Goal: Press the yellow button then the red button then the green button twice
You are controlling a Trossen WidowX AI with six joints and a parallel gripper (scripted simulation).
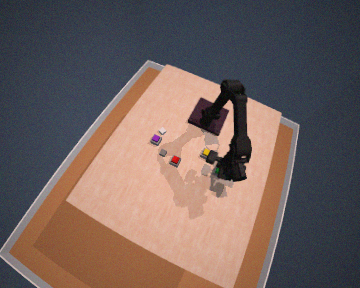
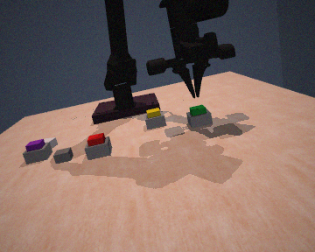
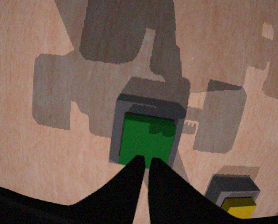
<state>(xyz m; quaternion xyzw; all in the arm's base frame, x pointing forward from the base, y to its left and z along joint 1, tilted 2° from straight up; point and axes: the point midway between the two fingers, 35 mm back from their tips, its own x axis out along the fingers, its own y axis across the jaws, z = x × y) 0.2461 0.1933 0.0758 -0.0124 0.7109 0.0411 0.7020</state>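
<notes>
Now: the green button 3 cm below my gripper tip. Round my gripper tip: red button: 7 cm ahead, 23 cm to the right, 3 cm below; then small grey block: 6 cm ahead, 31 cm to the right, 5 cm below; then yellow button: 6 cm behind, 10 cm to the right, 3 cm below.
</notes>
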